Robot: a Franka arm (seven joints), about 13 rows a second.
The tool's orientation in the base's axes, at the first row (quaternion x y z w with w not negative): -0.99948 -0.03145 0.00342 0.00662
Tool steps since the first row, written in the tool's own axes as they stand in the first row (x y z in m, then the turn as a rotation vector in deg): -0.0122 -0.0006 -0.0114 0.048 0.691 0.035; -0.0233 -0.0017 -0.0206 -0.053 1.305 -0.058; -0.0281 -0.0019 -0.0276 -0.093 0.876 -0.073; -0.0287 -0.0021 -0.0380 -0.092 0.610 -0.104; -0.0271 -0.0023 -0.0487 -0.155 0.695 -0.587; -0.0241 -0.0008 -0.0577 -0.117 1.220 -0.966; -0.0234 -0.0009 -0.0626 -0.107 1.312 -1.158; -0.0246 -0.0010 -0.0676 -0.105 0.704 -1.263; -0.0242 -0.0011 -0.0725 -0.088 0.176 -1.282
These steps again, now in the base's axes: -0.0121 -0.0003 0.0115 0.091 -0.686 -0.045; -0.0232 0.0000 0.0208 0.030 -1.306 0.041; -0.0280 -0.0002 0.0278 -0.037 -0.881 0.062; -0.0285 -0.0002 0.0382 -0.053 -0.616 0.096; -0.0268 0.0000 0.0489 -0.107 -0.711 0.579; -0.0237 -0.0015 0.0579 -0.033 -1.237 0.950; -0.0230 -0.0014 0.0628 -0.016 -1.331 1.141; -0.0241 -0.0014 0.0678 -0.051 -0.726 1.254; -0.0237 -0.0014 0.0727 -0.067 -0.198 1.280
